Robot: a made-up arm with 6 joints.
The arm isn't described. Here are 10 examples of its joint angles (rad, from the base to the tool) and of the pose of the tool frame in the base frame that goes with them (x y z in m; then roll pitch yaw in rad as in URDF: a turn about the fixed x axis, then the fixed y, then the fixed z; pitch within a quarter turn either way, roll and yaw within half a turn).
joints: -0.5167 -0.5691 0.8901 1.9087 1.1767 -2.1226
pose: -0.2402 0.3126 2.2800 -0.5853 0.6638 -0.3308
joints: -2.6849 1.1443 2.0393 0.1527 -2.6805 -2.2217
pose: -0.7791 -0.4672 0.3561 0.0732 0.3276 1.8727
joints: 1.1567 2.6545 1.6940 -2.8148 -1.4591 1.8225
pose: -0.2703 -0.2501 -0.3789 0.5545 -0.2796 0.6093
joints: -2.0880 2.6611 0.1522 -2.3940 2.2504 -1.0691
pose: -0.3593 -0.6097 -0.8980 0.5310 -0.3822 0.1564
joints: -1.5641 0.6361 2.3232 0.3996 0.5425 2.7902
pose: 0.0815 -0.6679 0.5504 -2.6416 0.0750 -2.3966
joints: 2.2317 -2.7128 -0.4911 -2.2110 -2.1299 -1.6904
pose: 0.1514 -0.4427 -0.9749 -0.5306 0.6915 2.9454
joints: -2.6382 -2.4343 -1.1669 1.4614 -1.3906 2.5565
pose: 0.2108 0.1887 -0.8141 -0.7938 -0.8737 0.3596
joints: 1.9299 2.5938 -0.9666 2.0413 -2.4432 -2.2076
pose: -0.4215 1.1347 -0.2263 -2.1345 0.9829 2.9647
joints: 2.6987 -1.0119 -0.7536 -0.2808 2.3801 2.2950
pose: 1.3994 -0.7144 1.0640 0.3300 -0.3107 -0.3298
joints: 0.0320 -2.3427 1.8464 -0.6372 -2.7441 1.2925
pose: -1.0902 0.0682 0.5504 -2.3842 -0.5418 0.4233
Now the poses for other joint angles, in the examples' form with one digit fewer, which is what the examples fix.
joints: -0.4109 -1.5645 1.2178 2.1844 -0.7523 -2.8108
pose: -1.169 0.514 1.488 1.220 0.193 0.040
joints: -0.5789 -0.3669 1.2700 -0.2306 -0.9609 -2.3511
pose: 0.242 -0.009 2.175 0.664 0.109 -2.240
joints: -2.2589 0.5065 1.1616 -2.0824 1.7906 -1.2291
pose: -0.799 -0.925 1.452 -0.348 -0.182 0.226
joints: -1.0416 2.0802 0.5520 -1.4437 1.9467 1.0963
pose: 0.587 -1.043 -0.508 -0.906 0.893 1.665
